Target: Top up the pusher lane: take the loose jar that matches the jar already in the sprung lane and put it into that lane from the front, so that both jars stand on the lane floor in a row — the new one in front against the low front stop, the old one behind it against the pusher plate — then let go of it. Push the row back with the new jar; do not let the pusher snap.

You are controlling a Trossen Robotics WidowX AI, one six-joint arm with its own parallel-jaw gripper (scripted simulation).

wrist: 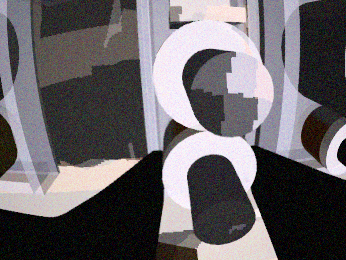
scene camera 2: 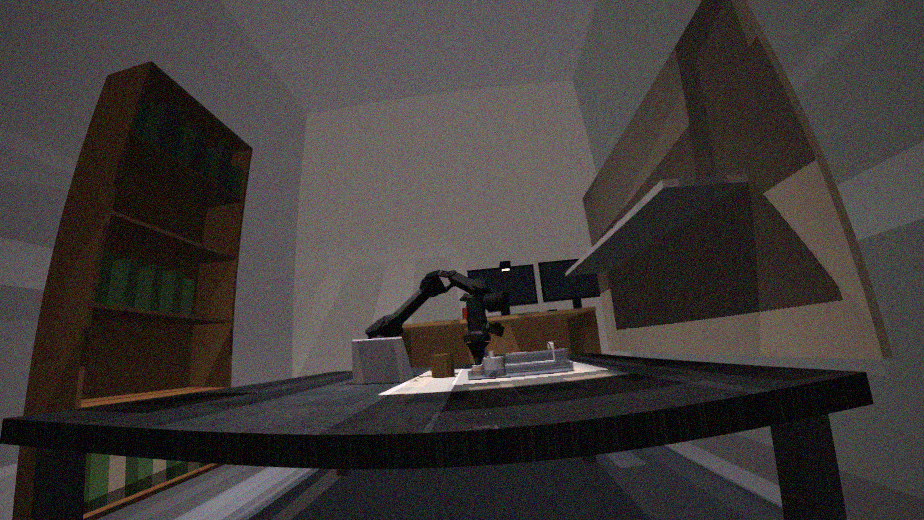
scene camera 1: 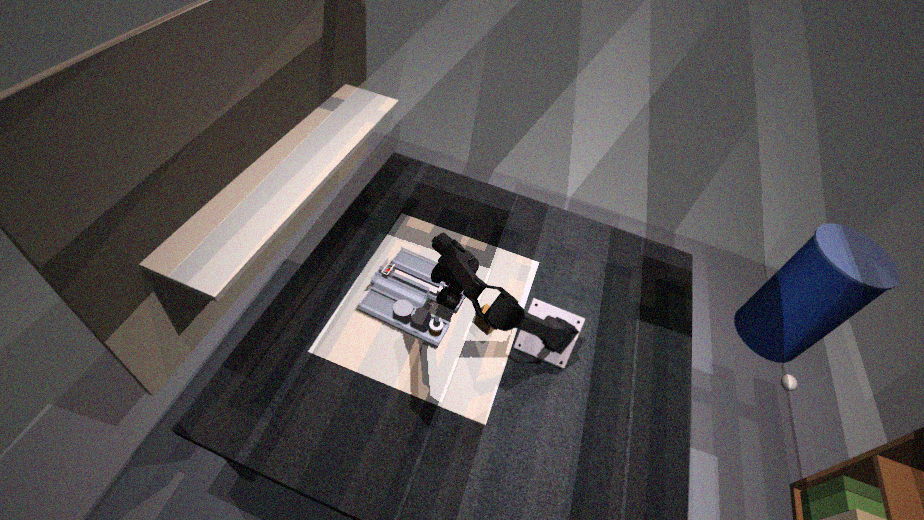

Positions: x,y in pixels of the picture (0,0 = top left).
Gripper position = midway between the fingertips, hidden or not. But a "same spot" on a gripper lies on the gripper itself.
my gripper: wrist; scene camera 2; scene camera 1 455,298
same spot on my gripper: [wrist: 128,212] = [scene camera 2: 484,349]
